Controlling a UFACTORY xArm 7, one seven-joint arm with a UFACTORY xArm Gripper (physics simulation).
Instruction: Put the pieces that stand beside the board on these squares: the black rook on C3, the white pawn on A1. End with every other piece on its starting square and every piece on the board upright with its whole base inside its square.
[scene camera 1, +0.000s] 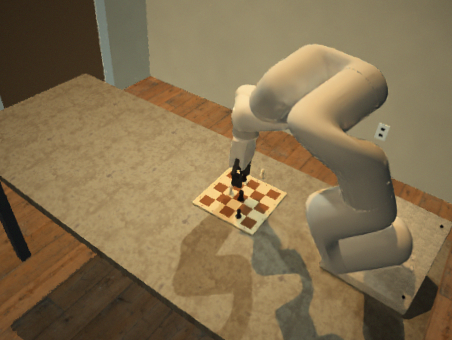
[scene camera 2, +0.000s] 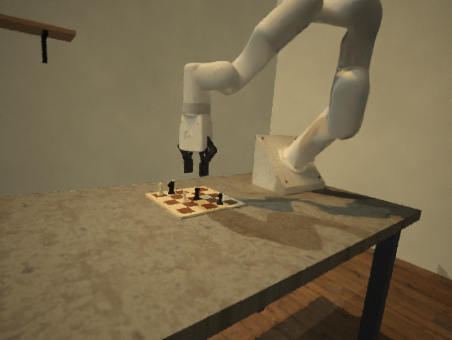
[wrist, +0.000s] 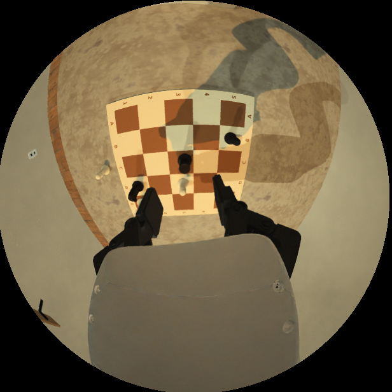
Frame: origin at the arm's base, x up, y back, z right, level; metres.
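Seen in the pictures: gripper, between the fingertips: (scene camera 1: 240, 180) (scene camera 2: 195, 174); arm's base, origin of its link: (scene camera 2: 292, 160).
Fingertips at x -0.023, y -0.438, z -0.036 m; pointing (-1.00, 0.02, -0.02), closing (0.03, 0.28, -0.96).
Offsets run from my fingertips to a thing's top centre.
The black rook @(dx -0.043, dy +0.008, dz +0.002 m) (scene camera 1: 241, 195) (scene camera 2: 197, 193) (wrist: 184, 161) stands upright on C3, its base appearing inside the square. My gripper (scene camera 1: 241, 182) (scene camera 2: 195, 173) (wrist: 185, 192) is open and empty, high above the board @(dx -0.076, dy +0.004, dz +0.007 m) (scene camera 1: 199, 202) (scene camera 2: 180, 216) (wrist: 110, 106), with its fingertips well above the pieces. The white pawn @(dx -0.051, dy -0.011, dz +0.146 m) (scene camera 1: 262, 173) (wrist: 103, 171) stands beside the board, off its column 1 edge near row C. It cannot be made out in the scene camera 2 view. A1 shows bare in the wrist view.
A white piece @(dx -0.045, dy -0.032, dz +0.002 m) (scene camera 1: 231, 190) (scene camera 2: 184, 195) (wrist: 183, 186) stands on D3, close to the rook. A black pawn @(dx -0.045, dy +0.050, dz -0.062 m) (scene camera 1: 238, 214) (scene camera 2: 220, 199) (wrist: 231, 139) stands on B5. A black knight @(dx -0.037, dy -0.042, dz +0.081 m) (scene camera 2: 171, 187) (wrist: 135, 190) stands on D1. Another white piece @(dx -0.033, dy -0.077, dz +0.078 m) (scene camera 2: 160, 188) on E1 is partly hidden by a finger in the wrist view.
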